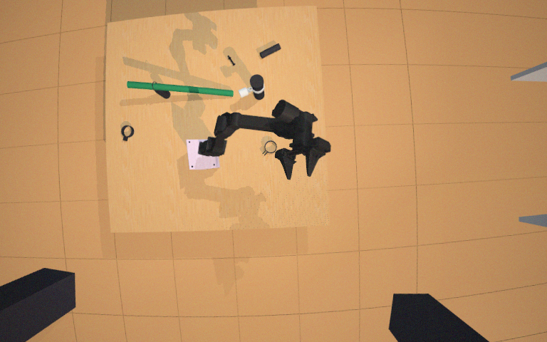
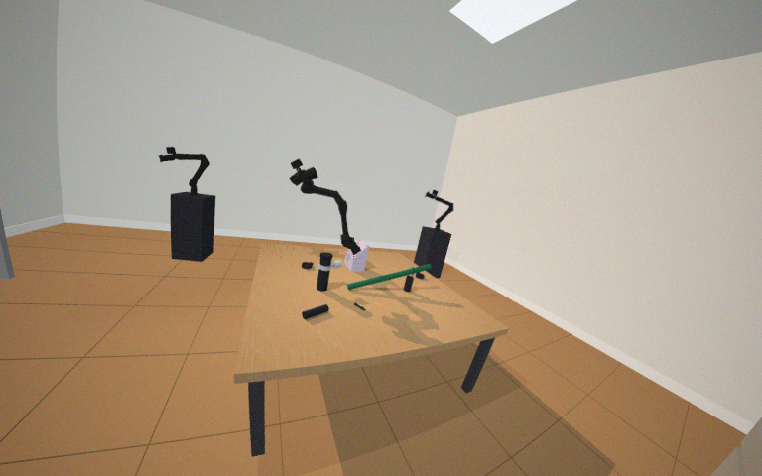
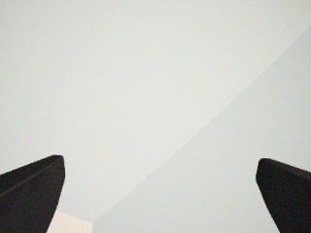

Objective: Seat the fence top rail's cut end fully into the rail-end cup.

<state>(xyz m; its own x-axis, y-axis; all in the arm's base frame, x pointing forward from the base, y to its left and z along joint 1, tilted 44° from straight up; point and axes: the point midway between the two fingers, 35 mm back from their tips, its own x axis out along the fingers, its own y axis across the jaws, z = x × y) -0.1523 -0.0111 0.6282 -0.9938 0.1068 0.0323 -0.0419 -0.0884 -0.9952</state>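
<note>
Right now the white rail-end cup is 410 mm ahead of my gripper tip, 240 mm to the left of it and 480 mm below it. Round my gripper tip: black cylinder: 700 mm ahead, 140 mm to the left, 600 mm below; then small dark line post: 420 mm ahead, 730 mm to the left, 520 mm below; then small black bolt: 630 mm ahead, 360 mm to the left, 610 mm below.
</note>
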